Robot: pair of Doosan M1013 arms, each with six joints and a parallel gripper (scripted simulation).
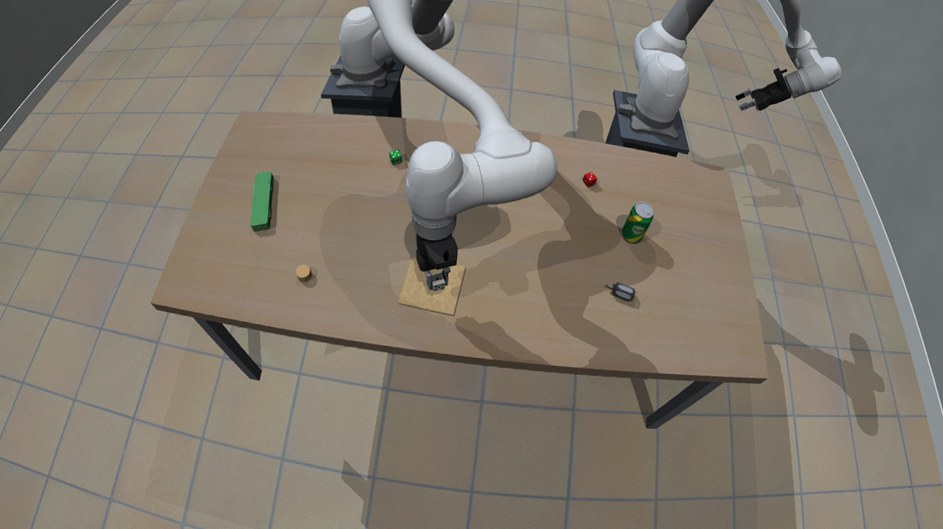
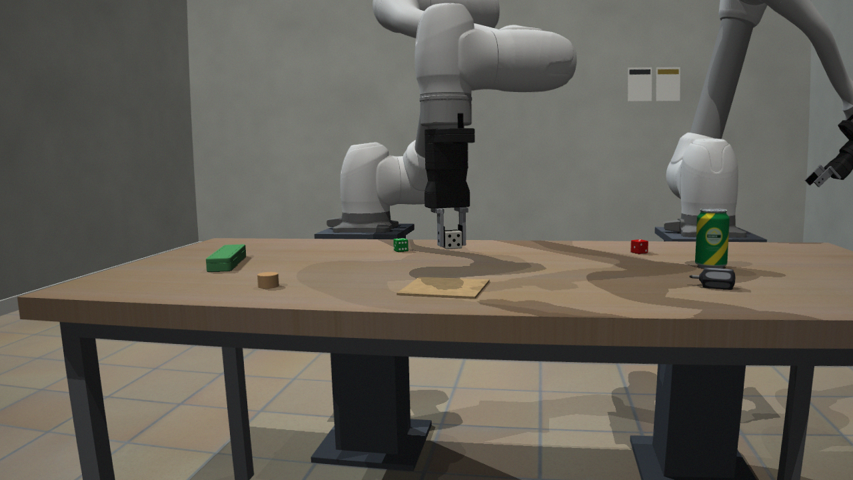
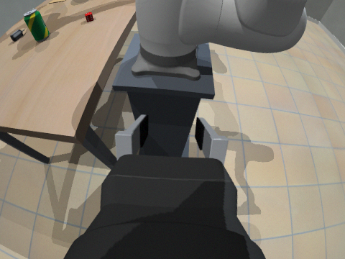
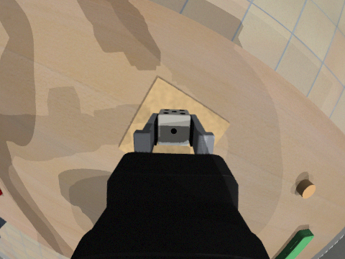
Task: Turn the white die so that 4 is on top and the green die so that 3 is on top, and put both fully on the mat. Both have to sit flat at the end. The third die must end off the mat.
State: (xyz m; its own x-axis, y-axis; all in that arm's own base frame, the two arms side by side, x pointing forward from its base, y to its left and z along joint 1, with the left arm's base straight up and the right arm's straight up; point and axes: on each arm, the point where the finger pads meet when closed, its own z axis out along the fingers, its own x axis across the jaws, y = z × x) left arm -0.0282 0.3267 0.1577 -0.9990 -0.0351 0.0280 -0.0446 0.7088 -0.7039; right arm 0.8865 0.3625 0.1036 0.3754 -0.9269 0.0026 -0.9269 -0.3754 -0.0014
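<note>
Now: right hand 10 cm above the tan mat, 4 cm past it and 2 cm to the left of it. The rest, counted from my right hand: wooden disc: 36 cm to the right, 9 cm below; then white die: 1 cm below; then dark grey object: 46 cm to the left, 11 cm behind, 9 cm below.
</note>
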